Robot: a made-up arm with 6 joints.
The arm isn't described. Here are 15 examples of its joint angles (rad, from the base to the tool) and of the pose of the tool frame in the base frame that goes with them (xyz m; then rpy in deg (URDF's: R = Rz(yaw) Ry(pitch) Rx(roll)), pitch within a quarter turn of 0, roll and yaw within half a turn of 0).
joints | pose
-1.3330 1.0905 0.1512 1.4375 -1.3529 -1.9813 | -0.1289 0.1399 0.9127 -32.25 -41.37 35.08
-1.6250 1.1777 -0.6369 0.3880 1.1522 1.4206 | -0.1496 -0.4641 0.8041 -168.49 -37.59 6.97
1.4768 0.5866 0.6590 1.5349 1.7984 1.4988 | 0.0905 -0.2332 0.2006 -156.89 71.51 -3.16
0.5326 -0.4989 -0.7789 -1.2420 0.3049 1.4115 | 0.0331 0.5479 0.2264 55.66 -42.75 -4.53
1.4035 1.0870 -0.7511 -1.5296 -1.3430 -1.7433 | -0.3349 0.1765 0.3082 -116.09 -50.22 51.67
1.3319 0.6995 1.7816 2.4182 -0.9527 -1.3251 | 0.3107 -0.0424 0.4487 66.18 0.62 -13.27
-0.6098 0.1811 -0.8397 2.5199 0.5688 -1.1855 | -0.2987 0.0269 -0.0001 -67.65 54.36 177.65
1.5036 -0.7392 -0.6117 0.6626 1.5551 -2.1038 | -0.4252 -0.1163 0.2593 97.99 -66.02 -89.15
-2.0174 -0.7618 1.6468 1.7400 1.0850 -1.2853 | -0.1745 -0.0070 0.6031 29.04 -61.50 68.69
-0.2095 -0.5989 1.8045 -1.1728 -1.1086 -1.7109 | -0.2286 0.2684 0.5908 -63.84 33.61 49.15
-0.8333 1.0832 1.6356 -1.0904 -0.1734 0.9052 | 0.0297 0.6114 0.1798 -144.11 62.52 105.33
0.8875 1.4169 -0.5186 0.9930 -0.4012 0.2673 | 0.2855 -0.5059 0.0668 -118.39 6.06 -13.20
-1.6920 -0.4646 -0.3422 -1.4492 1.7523 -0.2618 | -0.2619 0.5139 1.0285 157.14 -23.08 98.16
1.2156 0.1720 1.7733 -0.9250 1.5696 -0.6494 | 0.5710 0.2402 0.7492 -131.25 -16.32 20.13
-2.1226 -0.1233 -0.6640 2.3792 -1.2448 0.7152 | -0.2450 -0.3650 0.3872 72.78 54.46 -145.32
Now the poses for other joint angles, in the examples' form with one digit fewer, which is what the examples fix.
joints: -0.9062 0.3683 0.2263 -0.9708 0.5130 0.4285
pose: 0.370 0.386 0.711 -133.3 -2.1 75.9
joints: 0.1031 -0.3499 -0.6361 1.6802 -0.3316 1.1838
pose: 0.048 -0.289 0.049 -73.0 -31.3 -53.6
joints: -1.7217 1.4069 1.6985 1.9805 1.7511 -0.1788
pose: -0.307 -0.306 0.343 59.8 -10.3 -131.5
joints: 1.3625 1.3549 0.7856 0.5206 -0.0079 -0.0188
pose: 0.137 0.274 -0.282 -60.0 41.6 44.4
